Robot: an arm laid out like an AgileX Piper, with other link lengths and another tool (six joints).
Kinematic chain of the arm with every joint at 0, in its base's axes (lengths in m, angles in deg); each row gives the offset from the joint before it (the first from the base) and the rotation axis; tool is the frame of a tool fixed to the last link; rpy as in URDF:
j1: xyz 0 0 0.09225 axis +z
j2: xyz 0 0 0 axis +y
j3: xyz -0.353 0 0.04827 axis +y
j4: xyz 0.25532 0 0.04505 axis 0.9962 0 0.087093
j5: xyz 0 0 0 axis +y
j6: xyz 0.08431 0 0.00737 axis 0.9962 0 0.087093
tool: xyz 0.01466 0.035 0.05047 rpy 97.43 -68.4 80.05
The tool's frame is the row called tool.
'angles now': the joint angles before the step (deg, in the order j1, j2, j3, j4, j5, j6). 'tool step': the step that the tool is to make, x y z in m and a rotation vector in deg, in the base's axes. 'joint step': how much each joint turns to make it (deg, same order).
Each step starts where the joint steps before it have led.
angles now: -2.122 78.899 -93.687 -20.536 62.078 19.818
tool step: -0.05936 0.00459 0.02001 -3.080 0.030 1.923
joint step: -0.002 -7.513 1.191 0.282 4.812 -5.495
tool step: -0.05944 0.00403 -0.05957 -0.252 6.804 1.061
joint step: 0.004 -11.599 17.962 0.479 0.002 -1.353
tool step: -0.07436 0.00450 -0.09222 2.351 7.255 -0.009
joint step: -0.001 -14.971 22.510 1.735 -0.002 0.668
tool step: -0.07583 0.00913 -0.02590 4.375 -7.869 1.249
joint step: -0.005 -16.272 8.890 4.758 -0.292 0.170
